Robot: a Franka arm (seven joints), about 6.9 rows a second.
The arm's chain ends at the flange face. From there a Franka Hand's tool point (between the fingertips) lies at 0.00 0.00 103.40 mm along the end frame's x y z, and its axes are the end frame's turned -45 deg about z.
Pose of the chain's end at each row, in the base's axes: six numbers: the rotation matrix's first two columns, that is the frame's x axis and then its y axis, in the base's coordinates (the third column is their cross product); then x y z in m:
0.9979, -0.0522, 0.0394, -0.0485, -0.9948, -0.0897, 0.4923, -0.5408, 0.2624
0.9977, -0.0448, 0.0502, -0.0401, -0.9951, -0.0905, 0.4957, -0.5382, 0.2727
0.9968, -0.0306, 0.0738, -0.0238, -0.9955, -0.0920, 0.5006, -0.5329, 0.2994
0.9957, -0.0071, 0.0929, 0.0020, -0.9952, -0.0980, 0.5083, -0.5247, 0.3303
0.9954, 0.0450, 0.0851, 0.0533, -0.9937, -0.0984, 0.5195, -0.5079, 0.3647
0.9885, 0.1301, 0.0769, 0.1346, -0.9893, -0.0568, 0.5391, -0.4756, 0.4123
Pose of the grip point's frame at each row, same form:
0.7399, 0.6665, 0.0913, 0.6713, -0.7403, -0.0356, 0.4968, -0.5317, 0.1595
0.7338, 0.6720, 0.0995, 0.6771, -0.7353, -0.0285, 0.5013, -0.5291, 0.1699
0.7217, 0.6823, 0.1172, 0.6880, -0.7256, -0.0129, 0.5085, -0.5236, 0.1967
0.7027, 0.6987, 0.1350, 0.7055, -0.7087, -0.0036, 0.5179, -0.5146, 0.2278
0.6662, 0.7345, 0.1298, 0.7415, -0.6708, -0.0094, 0.5278, -0.4973, 0.2622
0.6038, 0.7915, 0.0945, 0.7942, -0.6075, 0.0142, 0.5462, -0.4687, 0.3094

